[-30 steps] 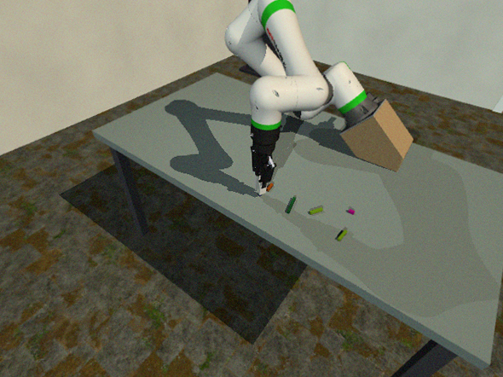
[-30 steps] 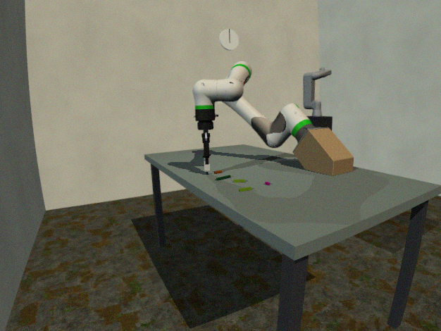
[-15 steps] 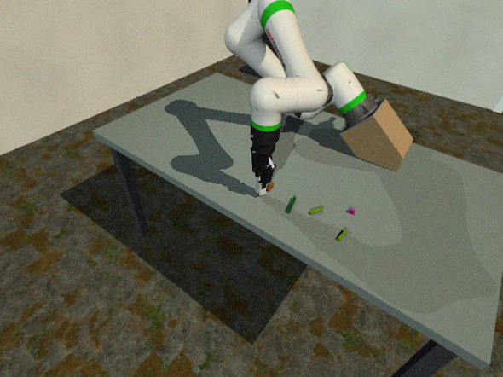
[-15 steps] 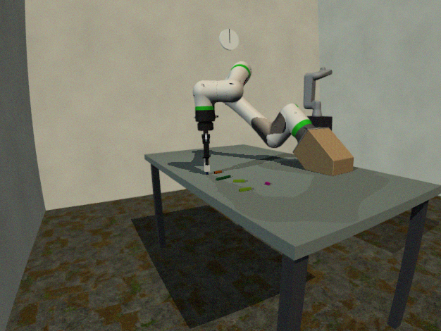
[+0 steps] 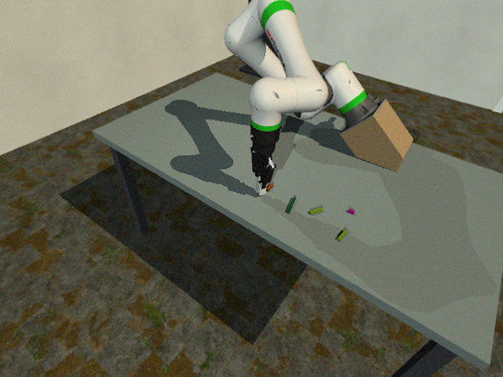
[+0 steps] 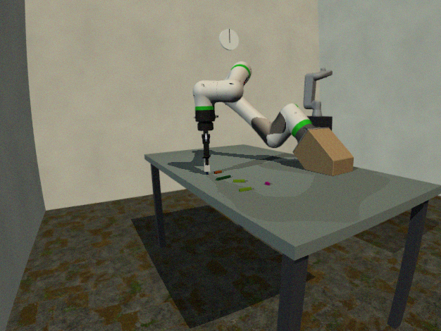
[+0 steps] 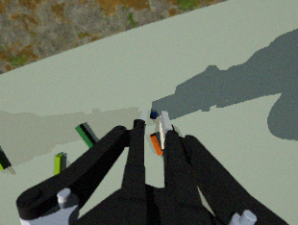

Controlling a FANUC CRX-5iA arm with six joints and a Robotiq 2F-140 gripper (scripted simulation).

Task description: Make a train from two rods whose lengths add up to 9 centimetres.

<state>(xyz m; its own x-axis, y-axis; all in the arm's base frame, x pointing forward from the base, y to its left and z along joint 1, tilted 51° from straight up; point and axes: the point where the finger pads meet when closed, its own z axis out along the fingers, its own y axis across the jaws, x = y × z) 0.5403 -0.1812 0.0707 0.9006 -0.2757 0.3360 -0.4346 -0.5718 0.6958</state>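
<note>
The blue rod is 5 cm below my hand. The rest, counted from my hand: orange rod (5 cm behind, 1 cm to the left, 5 cm below); magenta rod (12 cm behind, 32 cm to the left, 5 cm below); green rod (2 cm behind, 12 cm to the left, 5 cm below).
</note>
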